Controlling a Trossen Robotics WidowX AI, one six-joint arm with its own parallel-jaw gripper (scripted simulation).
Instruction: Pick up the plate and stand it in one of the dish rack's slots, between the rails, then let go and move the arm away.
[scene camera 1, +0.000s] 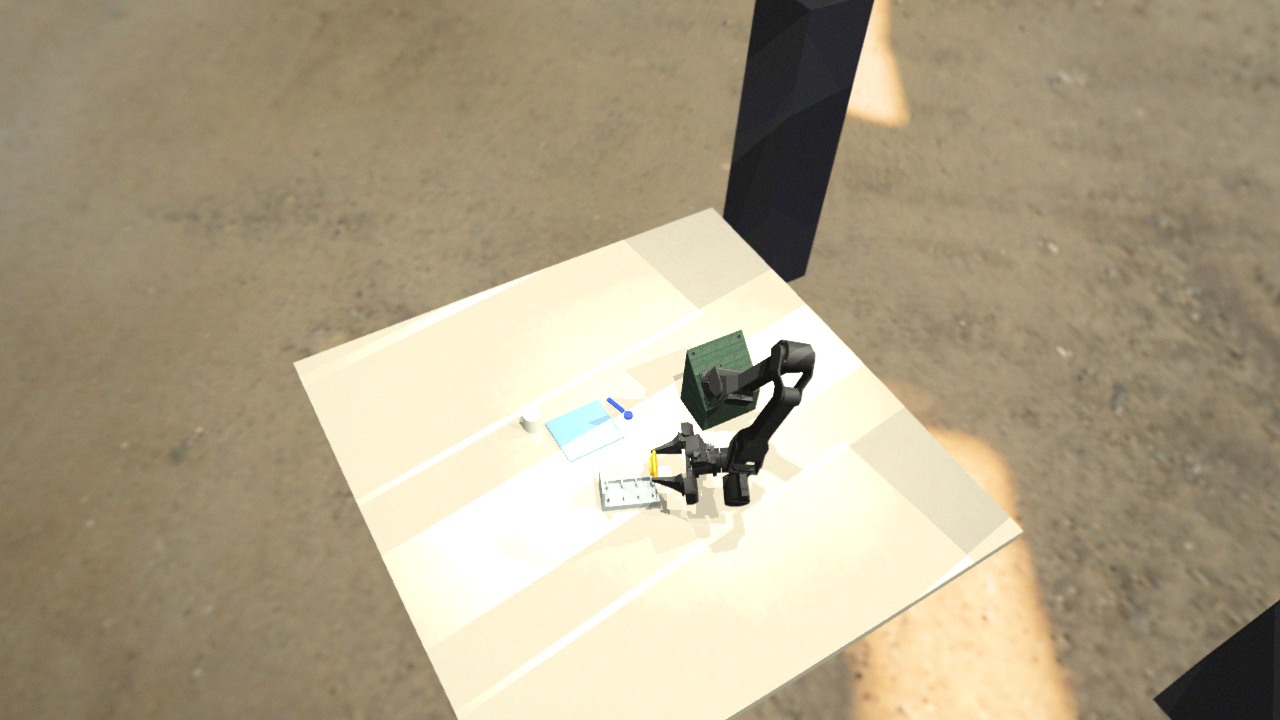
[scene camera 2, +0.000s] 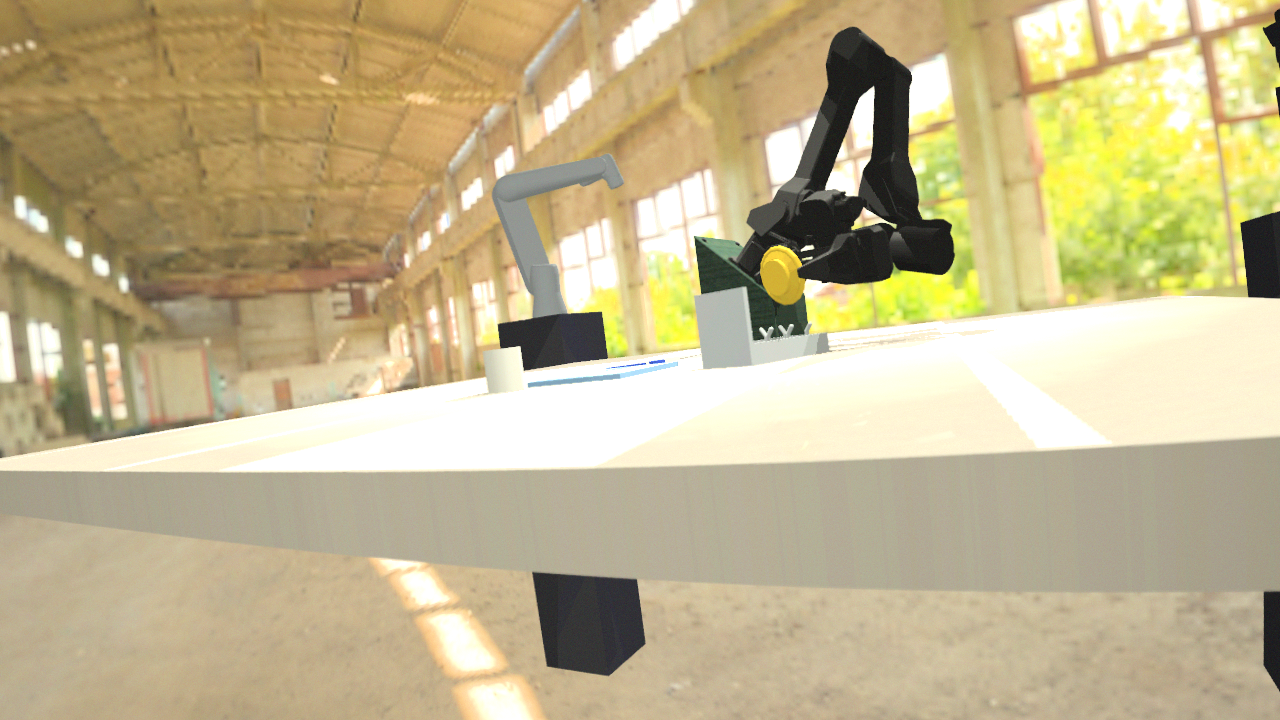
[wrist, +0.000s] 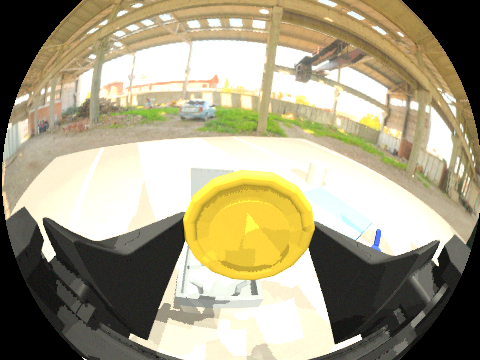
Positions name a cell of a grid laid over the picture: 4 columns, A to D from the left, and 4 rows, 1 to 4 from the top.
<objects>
my gripper: scene camera 1 C3; scene camera 2 C2; wrist C3
grey dish rack: scene camera 1 B3; scene camera 2 C2; wrist B4
</objects>
